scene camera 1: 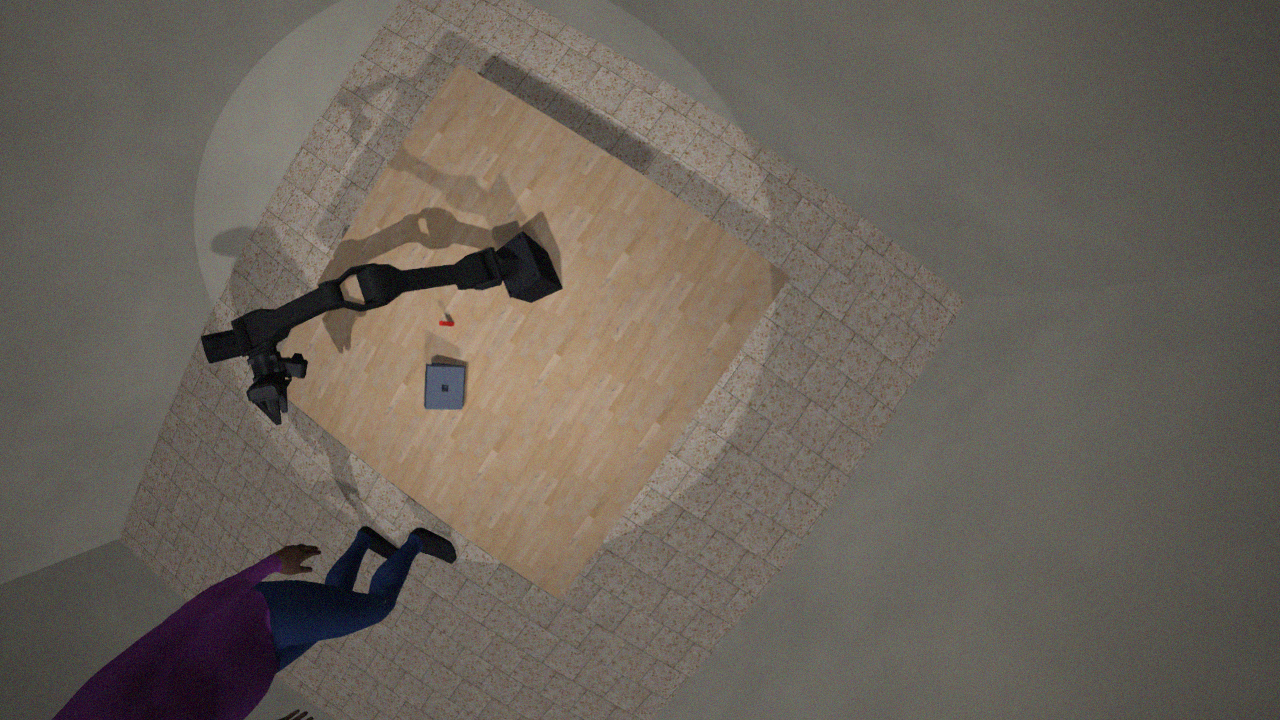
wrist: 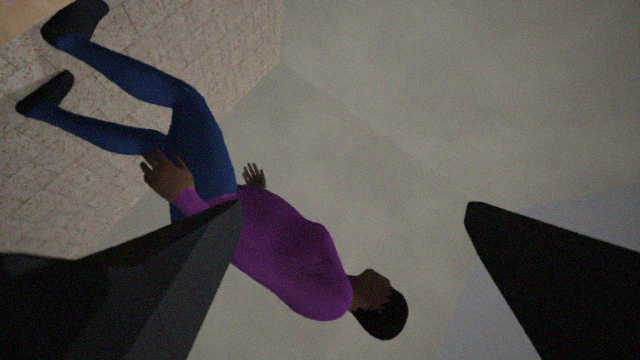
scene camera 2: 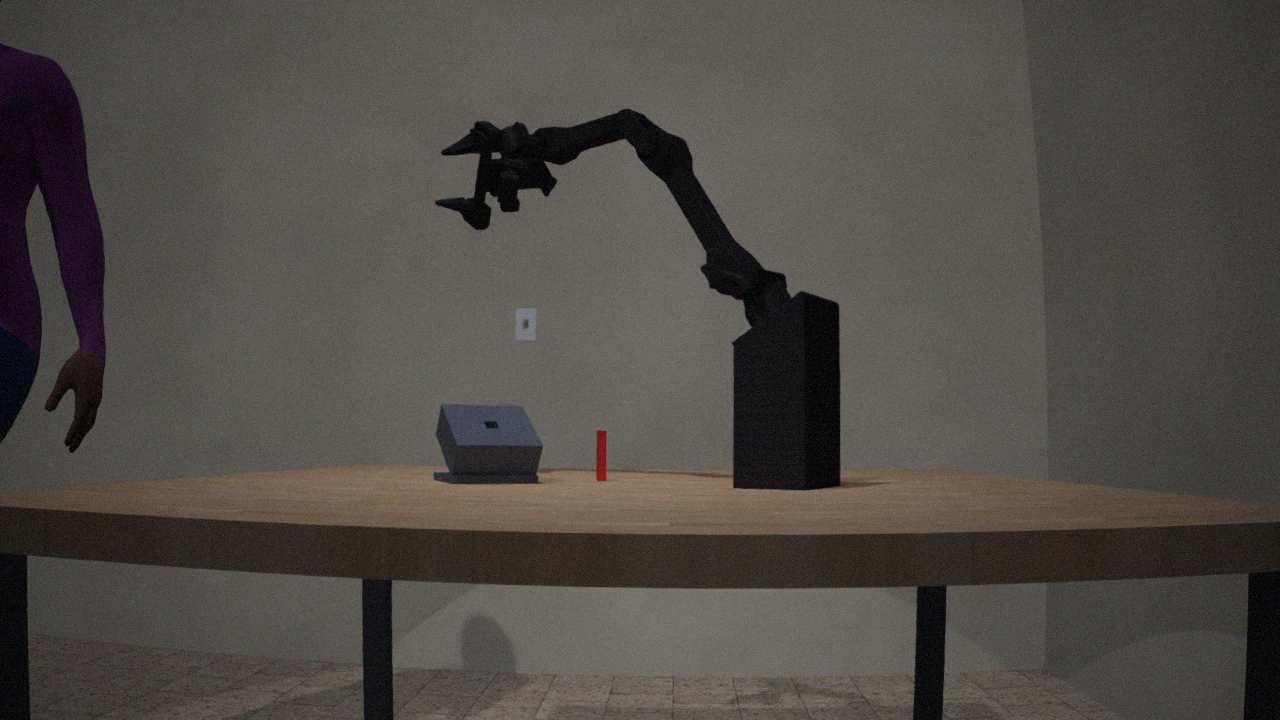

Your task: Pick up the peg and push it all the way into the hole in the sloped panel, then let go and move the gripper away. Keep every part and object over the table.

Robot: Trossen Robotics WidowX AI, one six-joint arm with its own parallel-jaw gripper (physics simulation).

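Frame: origin at the arm's base, x down, y ahead, z right, level; metres.
Where they show: gripper, fingertip midpoint: (scene camera 1: 282, 418) (wrist: 352, 211) (scene camera 2: 438, 178); arm's base, link origin: (scene camera 1: 511, 264) (scene camera 2: 781, 326).
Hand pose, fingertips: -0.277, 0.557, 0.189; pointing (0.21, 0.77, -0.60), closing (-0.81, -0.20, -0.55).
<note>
Each offset is from my fingertips to the top centre of the thing, as dx, dy, dz. "spot": to the spot under its first point.
A red peg @(+0.427, -0.289, -0.041) (scene camera 1: 446, 323) (scene camera 2: 601, 455) stands upright on the table, between the sloped panel and the arm's base. The sloped panel @(+0.391, -0.122, -0.140) (scene camera 1: 434, 400) (scene camera 2: 465, 436) is the blue-grey tilted top of a block on a thin base plate. Its dark square hole @(spot: +0.443, -0.124, -0.147) (scene camera 1: 444, 387) (scene camera 2: 490, 424) is empty, near the middle of the panel. My gripper (scene camera 2: 439, 177) (wrist: 352, 211) is open and empty, with its fingers wide apart. It is high above the table's height in scene camera 2, well away from the peg and the panel. The peg and the panel do not show in the wrist view.
The arm's black base box (scene camera 1: 533, 266) (scene camera 2: 785, 394) stands on the wooden table (scene camera 1: 608, 358) (scene camera 2: 626, 559). A person (scene camera 1: 179, 635) (scene camera 2: 44, 205) (wrist: 290, 250) in a purple top and blue trousers is beside the table, within the wrist view between and behind the fingers.
</note>
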